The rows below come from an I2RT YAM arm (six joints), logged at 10 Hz.
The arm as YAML. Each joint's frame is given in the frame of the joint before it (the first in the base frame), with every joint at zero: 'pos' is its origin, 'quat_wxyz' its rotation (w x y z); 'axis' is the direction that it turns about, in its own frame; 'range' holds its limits. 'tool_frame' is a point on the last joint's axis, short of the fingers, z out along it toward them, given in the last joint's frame.
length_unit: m
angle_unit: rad
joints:
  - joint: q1
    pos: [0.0, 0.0, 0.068]
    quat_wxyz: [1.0, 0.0, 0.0, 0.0]
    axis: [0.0, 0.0, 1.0]
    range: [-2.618, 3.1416]
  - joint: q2
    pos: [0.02, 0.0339, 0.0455]
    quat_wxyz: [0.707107, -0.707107, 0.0, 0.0]
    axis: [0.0, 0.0, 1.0]
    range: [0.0, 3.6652]
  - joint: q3
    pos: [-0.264, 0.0, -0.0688]
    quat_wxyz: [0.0, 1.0, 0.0, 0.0]
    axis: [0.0, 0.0, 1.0]
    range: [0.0, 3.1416]
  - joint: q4
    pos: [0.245, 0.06, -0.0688]
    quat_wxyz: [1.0, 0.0, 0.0, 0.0]
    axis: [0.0, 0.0, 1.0]
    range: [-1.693, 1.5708]
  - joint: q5
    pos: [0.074, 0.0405, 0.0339]
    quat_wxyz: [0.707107, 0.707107, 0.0, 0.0]
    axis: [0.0, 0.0, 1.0]
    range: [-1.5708, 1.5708]
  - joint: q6
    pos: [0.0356, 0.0, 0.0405]
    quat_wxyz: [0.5, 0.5, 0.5, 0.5]
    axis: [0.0, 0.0, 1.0]
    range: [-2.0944, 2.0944]
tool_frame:
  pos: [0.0, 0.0, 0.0]
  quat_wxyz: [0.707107, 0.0, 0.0, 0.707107]
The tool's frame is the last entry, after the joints.
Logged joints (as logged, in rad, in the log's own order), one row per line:
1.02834, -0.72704, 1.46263, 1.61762, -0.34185, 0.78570
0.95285, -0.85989, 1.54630, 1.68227, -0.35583, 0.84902
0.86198, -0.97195, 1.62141, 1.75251, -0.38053, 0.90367
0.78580, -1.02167, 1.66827, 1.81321, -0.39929, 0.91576
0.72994, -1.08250, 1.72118, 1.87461, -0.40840, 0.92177
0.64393, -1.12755, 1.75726, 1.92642, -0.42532, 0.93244
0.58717, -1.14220, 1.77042, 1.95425, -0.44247, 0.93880
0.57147, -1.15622, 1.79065, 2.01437, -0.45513, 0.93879
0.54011, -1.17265, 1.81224, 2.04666, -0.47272, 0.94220
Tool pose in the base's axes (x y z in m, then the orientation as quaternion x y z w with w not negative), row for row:
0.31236, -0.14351, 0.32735, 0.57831, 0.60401, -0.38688, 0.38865
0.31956, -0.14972, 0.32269, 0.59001, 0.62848, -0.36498, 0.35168
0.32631, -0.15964, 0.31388, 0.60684, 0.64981, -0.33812, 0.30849
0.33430, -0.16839, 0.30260, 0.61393, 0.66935, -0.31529, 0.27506
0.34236, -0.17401, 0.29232, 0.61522, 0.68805, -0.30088, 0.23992
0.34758, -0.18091, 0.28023, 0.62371, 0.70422, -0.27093, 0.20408
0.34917, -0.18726, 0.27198, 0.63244, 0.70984, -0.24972, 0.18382
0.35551, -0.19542, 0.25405, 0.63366, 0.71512, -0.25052, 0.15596
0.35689, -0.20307, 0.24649, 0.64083, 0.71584, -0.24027, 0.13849
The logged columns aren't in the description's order. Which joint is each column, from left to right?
Columns, left to right: q5, q4, q3, q2, q1, q6.
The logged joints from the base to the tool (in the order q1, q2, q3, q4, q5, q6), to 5 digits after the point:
-0.34185, 1.61762, 1.46263, -0.72704, 1.02834, 0.78570
-0.35583, 1.68227, 1.54630, -0.85989, 0.95285, 0.84902
-0.38053, 1.75251, 1.62141, -0.97195, 0.86198, 0.90367
-0.39929, 1.81321, 1.66827, -1.02167, 0.78580, 0.91576
-0.40840, 1.87461, 1.72118, -1.08250, 0.72994, 0.92177
-0.42532, 1.92642, 1.75726, -1.12755, 0.64393, 0.93244
-0.44247, 1.95425, 1.77042, -1.14220, 0.58717, 0.93880
-0.45513, 2.01437, 1.79065, -1.15622, 0.57147, 0.93879
-0.47272, 2.04666, 1.81224, -1.17265, 0.54011, 0.94220

